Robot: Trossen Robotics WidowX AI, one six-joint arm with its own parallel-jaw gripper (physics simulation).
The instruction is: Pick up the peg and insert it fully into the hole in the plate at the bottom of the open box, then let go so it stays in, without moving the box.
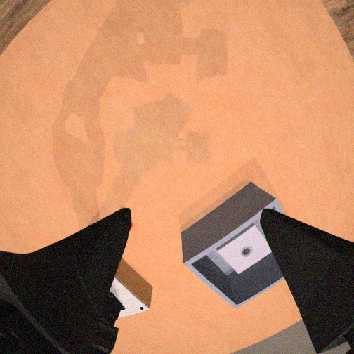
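My gripper [197, 215] is open, its two black fingers wide apart with nothing between them. A tiny bit of the red peg [132, 226] shows at the inner edge of the left finger near its tip; the rest is hidden behind that finger. The open box [220, 224], dark grey with a lighter rim, is at the lower right, partly covered by the right finger. Inside it the pale plate [232, 258] shows, with a round dark hole [246, 251] that looks empty.
A block with a brown side and a white face [137, 284] is at the lower left, partly hidden by the left finger. A grey surface [280, 341] shows at the bottom edge. Arm shadows lie on the round orange table top [280, 100].
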